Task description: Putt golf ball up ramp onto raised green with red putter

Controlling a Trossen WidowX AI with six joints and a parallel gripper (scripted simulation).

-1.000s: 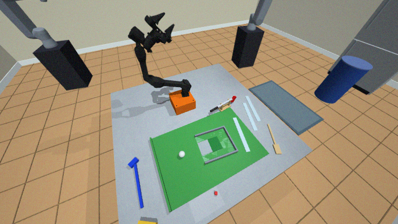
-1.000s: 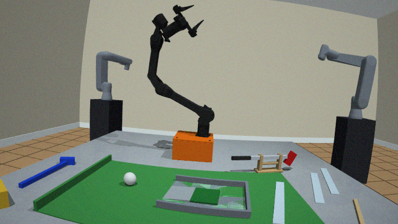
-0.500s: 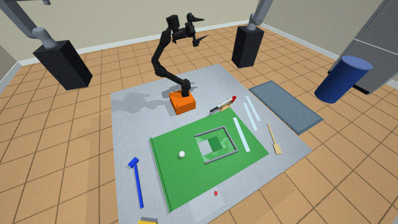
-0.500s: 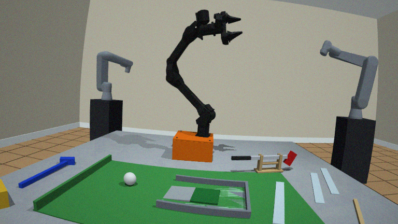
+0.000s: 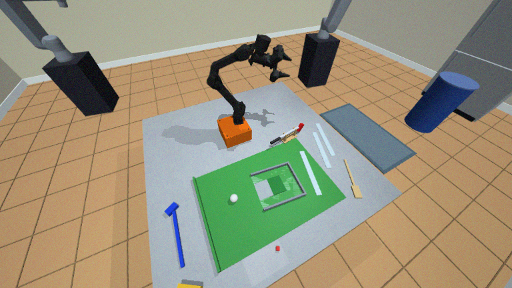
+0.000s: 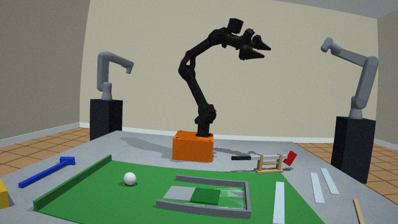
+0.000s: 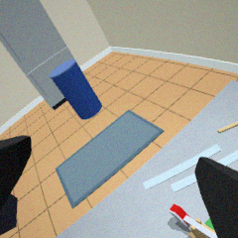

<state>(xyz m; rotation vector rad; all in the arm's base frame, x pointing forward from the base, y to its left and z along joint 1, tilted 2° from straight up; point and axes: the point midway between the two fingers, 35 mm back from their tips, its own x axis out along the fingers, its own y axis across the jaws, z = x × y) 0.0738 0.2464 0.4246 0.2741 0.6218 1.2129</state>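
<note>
Now: gripper tip 60 mm short of the wooden stand, 40 mm to the right of it and 470 mm above it. Round my gripper tip: green mat (380 mm ahead, 230 mm to the right, 510 mm below); then white golf ball (400 mm ahead, 420 mm to the right, 480 mm below); then grey frame (370 mm ahead, 150 mm to the right, 500 mm below).
</note>
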